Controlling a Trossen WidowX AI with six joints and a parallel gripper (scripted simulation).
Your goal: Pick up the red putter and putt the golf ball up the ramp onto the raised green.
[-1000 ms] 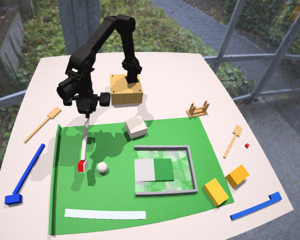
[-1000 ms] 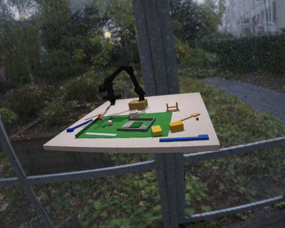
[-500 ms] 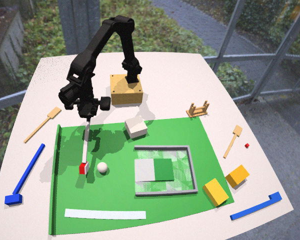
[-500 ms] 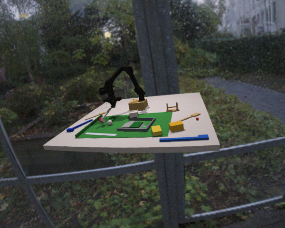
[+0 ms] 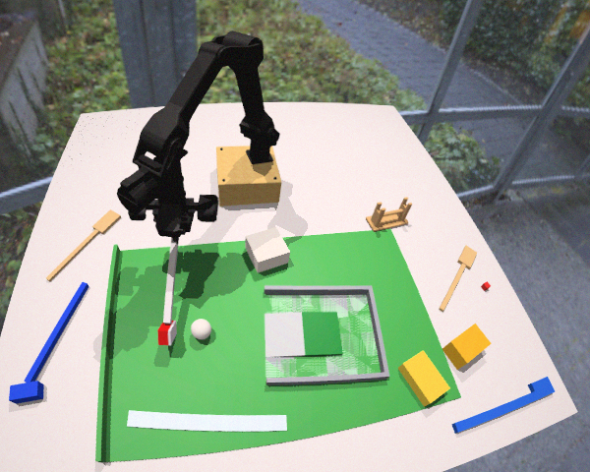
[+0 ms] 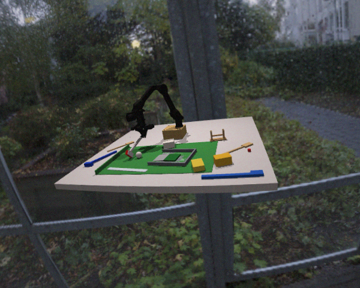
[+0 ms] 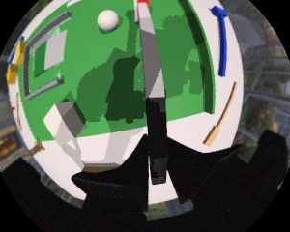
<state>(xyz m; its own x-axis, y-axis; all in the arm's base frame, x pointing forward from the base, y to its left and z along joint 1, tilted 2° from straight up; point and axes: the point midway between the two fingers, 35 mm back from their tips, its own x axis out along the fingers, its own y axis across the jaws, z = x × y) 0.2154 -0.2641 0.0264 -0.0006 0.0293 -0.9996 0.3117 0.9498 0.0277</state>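
The white block lies 190 mm to the left of my gripper tip, 70 mm ahead of it and 50 mm below it. From my gripper tip the other things lie so: low green wall 200 mm to the right, 180 mm ahead, 60 mm below; white golf ball 220 mm ahead, 50 mm below; red putter 110 mm ahead, 30 mm to the right.
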